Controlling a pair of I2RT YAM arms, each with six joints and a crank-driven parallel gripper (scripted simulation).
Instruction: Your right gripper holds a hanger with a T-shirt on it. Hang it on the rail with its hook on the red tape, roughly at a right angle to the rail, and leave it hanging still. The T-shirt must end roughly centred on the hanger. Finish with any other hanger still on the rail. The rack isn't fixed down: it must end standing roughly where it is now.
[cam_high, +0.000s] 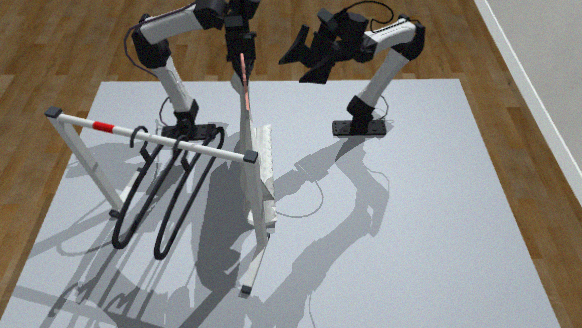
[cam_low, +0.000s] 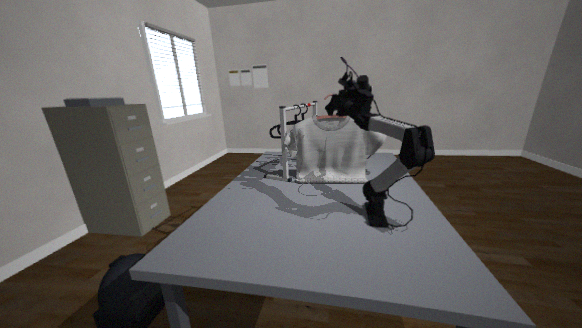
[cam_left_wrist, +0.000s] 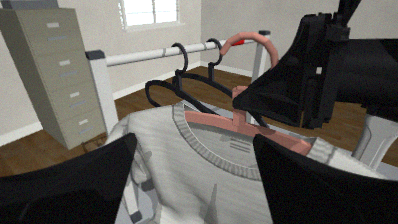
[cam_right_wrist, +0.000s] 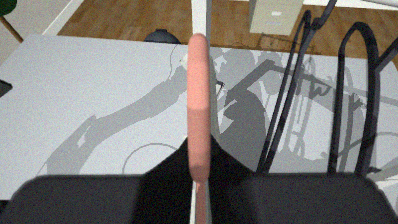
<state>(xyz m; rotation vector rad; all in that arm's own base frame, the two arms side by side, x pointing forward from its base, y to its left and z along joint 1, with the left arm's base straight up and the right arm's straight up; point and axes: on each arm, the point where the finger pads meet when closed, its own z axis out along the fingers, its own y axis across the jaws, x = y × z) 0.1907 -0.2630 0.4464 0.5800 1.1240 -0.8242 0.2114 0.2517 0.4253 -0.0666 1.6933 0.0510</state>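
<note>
Now: left hand 10 mm short of the pink hanger, 120 mm to the left of it and 50 mm above it.
</note>
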